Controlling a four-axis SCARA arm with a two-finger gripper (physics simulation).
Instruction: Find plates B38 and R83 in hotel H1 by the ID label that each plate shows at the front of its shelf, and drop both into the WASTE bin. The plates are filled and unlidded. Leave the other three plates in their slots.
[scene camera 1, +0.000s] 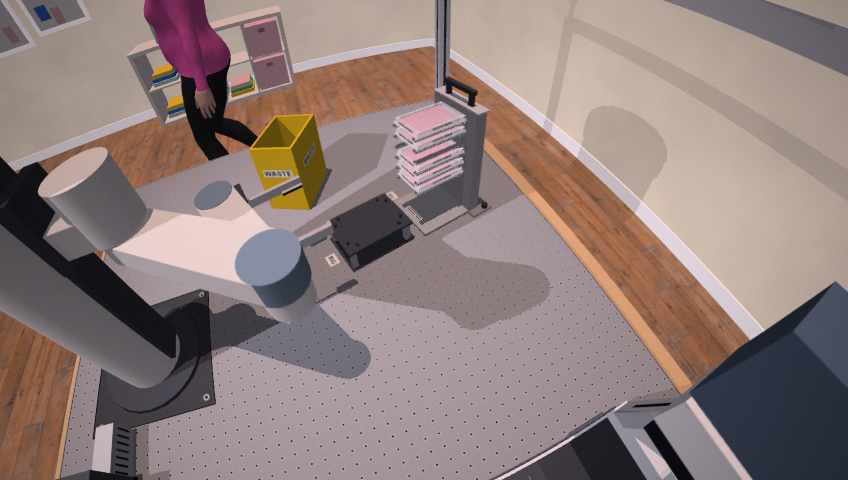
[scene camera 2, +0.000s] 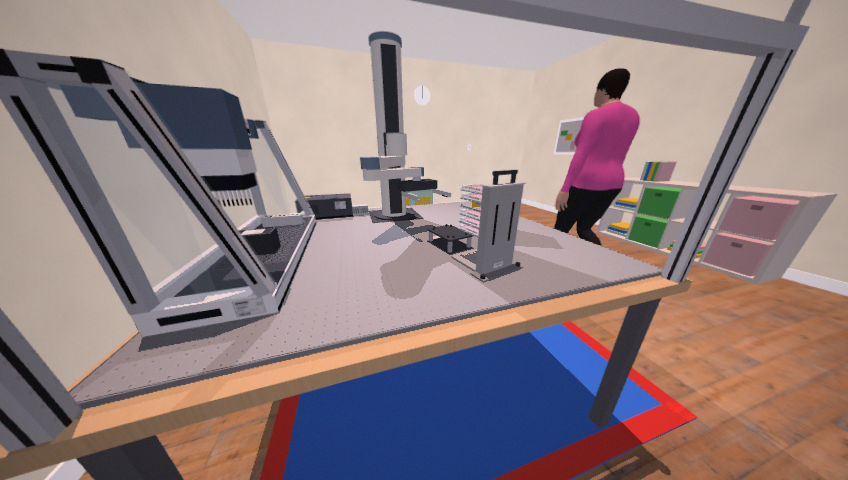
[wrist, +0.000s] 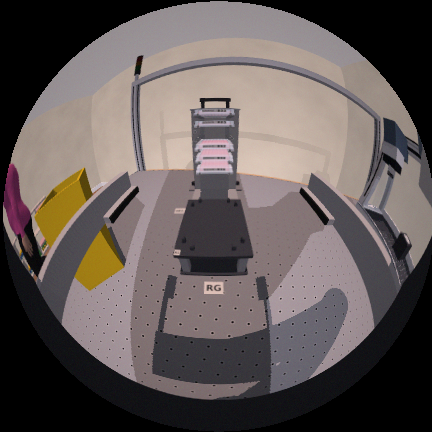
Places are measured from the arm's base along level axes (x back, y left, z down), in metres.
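Where they show: gripper, fingertip midpoint: (scene camera 1: 314, 201) (scene camera 2: 434, 196) (wrist: 218, 175); arm's base, link origin: (scene camera 1: 157, 359) (scene camera 2: 394, 216).
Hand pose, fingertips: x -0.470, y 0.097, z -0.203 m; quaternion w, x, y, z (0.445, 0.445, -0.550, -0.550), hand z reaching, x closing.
Note:
Each offset is from my fingertips to the top centre of the thing. "pt": to the spot under its first point.
Hotel H1 (scene camera 1: 476, 154) (scene camera 2: 501, 231) (wrist: 214, 192) is a grey upright rack with a black handle. It holds several unlidded plates with pink wells, with a gap between the upper two plates and the lower three. The top plate {dz -0.076, dx -0.272, dy +0.072 m} (scene camera 1: 429, 120) (wrist: 215, 114) shows a front label, as do the others, but the IDs are too small to read. The yellow WASTE bin {dz -0.010, dx +0.035, dy +0.296 m} (scene camera 1: 267, 160) (wrist: 62, 205) stands left of the hotel. My gripper (scene camera 1: 317, 205) (scene camera 2: 433, 196) (wrist: 218, 175) is open and empty, its fingers pointing toward the hotel, which is some distance ahead. In scene camera 1 one finger overlaps the bin.
A low black stand (scene camera 1: 371, 223) (scene camera 2: 450, 231) (wrist: 215, 227) is between my gripper and the hotel, with an RG label {pt dz +0.190, dx +0.001, dy +0.010 m} (scene camera 1: 332, 259) (wrist: 213, 288) on the table. A framed machine {pt dz +0.157, dx -0.380, dy -0.679 m} (scene camera 2: 208, 312) (wrist: 395, 145) stands on the other side. A person (scene camera 1: 190, 53) (scene camera 2: 601, 148) (wrist: 17, 200) is beyond the bin.

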